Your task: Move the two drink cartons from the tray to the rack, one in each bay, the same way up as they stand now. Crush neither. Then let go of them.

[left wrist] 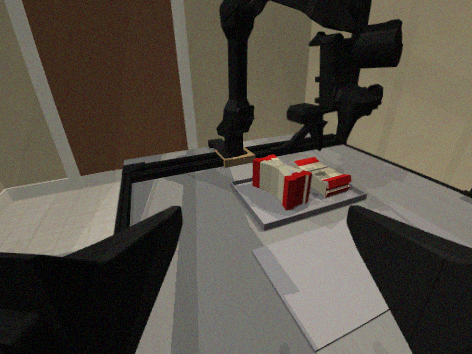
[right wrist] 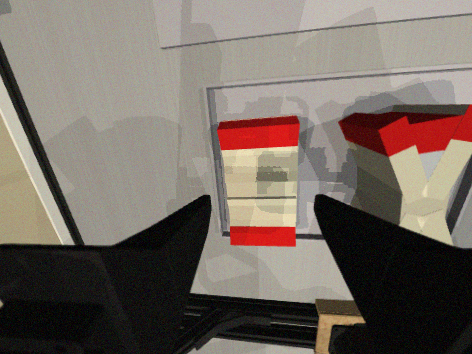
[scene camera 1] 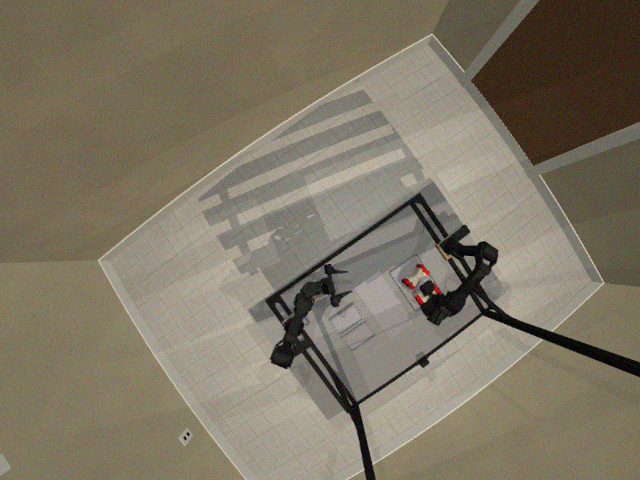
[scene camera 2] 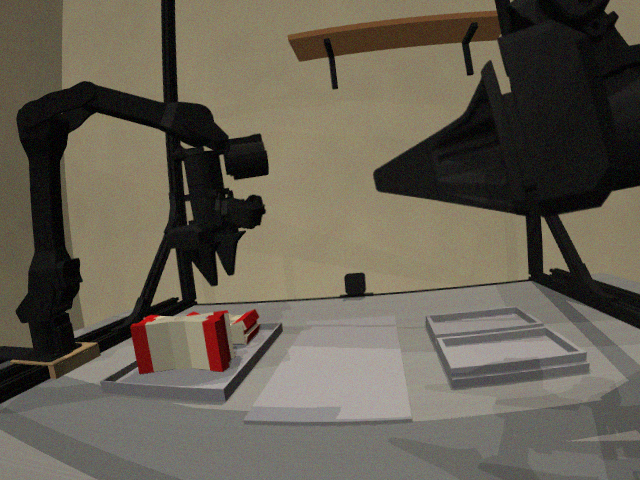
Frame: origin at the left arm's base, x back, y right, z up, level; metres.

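Seen in the pictures: left gripper, fingertip midpoint: (left wrist: 264, 214) (scene camera 1: 350, 281) (scene camera 2: 403, 184); right gripper, fingertip midpoint: (left wrist: 330, 147) (right wrist: 262, 201) (scene camera 1: 428, 298) (scene camera 2: 223, 280); right arm's base at its link origin: (left wrist: 234, 152) (right wrist: 354, 340) (scene camera 1: 449, 247) (scene camera 2: 55, 351).
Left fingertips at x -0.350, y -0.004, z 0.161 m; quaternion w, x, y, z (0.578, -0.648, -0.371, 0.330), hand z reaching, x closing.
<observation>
A point is followed by its place in that frame.
One red-and-cream carton (scene camera 1: 416, 276) @(x -0.616, y 0.221, z 0.030 m) (scene camera 2: 178, 343) @(x -0.619, y 0.214, z -0.001 m) (left wrist: 275, 177) @(x -0.615, y 0.214, z 0.008 m) (right wrist: 425, 205) @(x -0.617, y 0.227, z 0.030 m) stands on the grey tray (scene camera 2: 170, 392) @(x -0.602, y 0.137, z -0.036 m) (left wrist: 300, 219) @(x -0.523, y 0.208, z -0.042 m), its sides pinched inward at the middle. The other carton (scene camera 2: 242, 328) @(x -0.552, y 0.304, z -0.011 m) (left wrist: 325, 175) @(x -0.584, y 0.336, z -0.006 m) (right wrist: 262, 185) @(x -0.603, y 0.340, z -0.006 m) lies lower on the same tray, a broad face up, partly hidden behind the first in scene camera 2. My right gripper (scene camera 2: 222, 279) @(x -0.584, y 0.338, z 0.062 m) (right wrist: 262, 201) @(x -0.584, y 0.338, z 0.062 m) is open and empty, above this lower carton. My left gripper (scene camera 1: 348, 282) @(x -0.350, y -0.004, z 0.161 m) (scene camera 2: 432, 121) (left wrist: 264, 214) @(x -0.350, y -0.004, z 0.161 m) is wide open and empty, high over the table. The grey two-bay rack (scene camera 2: 516, 370) @(x -0.216, y 0.115, z -0.033 m) holds no carton.
A thin pale plate (scene camera 1: 379, 294) (scene camera 2: 336, 382) (left wrist: 320, 290) lies between the tray and the rack. Black frame rails edge the table. A small black box (scene camera 2: 355, 283) @(x -0.360, y 0.597, z -0.011 m) stands at the back edge. A wooden shelf (scene camera 2: 392, 33) is on the wall.
</observation>
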